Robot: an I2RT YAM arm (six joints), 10 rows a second.
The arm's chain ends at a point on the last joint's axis. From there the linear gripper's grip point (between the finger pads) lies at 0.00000 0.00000 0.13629 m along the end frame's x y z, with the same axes.
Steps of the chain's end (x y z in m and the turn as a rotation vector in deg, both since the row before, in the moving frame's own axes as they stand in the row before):
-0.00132 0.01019 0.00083 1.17 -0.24 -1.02
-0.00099 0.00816 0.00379 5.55 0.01 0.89
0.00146 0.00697 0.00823 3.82 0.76 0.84
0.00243 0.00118 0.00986 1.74 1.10 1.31
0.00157 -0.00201 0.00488 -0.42 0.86 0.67
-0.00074 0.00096 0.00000 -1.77 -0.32 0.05
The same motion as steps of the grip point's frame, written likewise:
-0.00192 0.00741 0.00080 1.17 -0.24 -1.02
-0.00086 -0.00502 0.00315 5.55 0.01 0.89
0.00333 -0.00210 0.00792 3.82 0.76 0.84
0.00509 -0.00293 0.00977 1.74 1.10 1.31
0.00361 -0.00100 0.00486 -0.42 0.86 0.67
-0.00150 0.00517 -0.00007 -1.77 -0.32 0.05

